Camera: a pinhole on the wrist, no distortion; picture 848 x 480 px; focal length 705.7 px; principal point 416.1 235.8 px. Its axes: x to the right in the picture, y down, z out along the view. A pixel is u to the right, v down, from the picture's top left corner.
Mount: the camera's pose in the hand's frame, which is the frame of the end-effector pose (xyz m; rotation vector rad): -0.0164 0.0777 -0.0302 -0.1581 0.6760 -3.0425
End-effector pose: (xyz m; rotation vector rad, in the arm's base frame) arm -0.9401 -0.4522 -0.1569 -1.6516 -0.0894 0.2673
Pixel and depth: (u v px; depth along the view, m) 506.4 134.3 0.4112
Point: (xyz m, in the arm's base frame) -1.0450 -0.0938 -0.1383
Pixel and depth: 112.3 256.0 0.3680
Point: -0.8224 -0.1314 -0.1207
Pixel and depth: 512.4 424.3 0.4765
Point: -1.0266 -0.0935 0.0588
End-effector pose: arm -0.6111 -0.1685 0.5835 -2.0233 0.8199 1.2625
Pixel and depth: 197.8 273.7 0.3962
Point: -0.6457 0.1022 0.3568
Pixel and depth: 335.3 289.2 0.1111
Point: -0.6617 -0.1351 0.5489
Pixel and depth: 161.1 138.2 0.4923
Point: -0.7197 0.1544 0.2469
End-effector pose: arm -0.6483 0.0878 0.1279 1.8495 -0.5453 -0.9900
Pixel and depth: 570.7 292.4 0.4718
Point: -1.0131 0.0075 -0.0770
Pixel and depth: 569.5 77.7 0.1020
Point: -0.7220 0.0438 0.1700
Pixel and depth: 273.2 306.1 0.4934
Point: -0.8923 -0.1309 -0.1673
